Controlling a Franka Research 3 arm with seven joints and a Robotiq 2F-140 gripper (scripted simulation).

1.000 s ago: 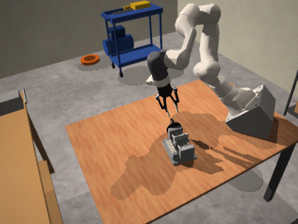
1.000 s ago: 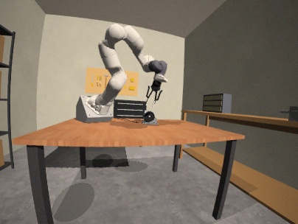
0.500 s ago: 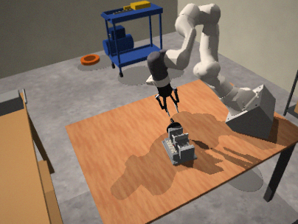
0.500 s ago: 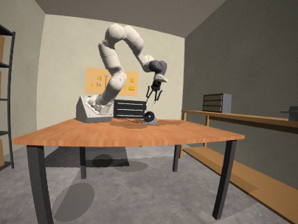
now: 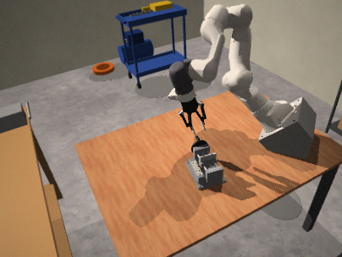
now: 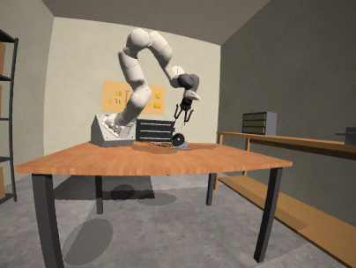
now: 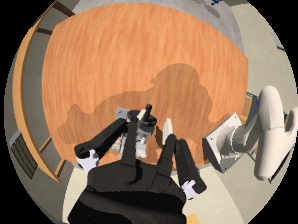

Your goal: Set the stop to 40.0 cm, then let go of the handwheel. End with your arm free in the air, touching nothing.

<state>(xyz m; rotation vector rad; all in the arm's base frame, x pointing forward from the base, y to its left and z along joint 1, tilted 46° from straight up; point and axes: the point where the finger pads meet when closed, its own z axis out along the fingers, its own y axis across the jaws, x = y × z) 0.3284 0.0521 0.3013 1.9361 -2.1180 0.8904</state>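
Right now the handwheel is 1 cm ahead of my hand, 2 cm to the left of it and 8 cm below it.
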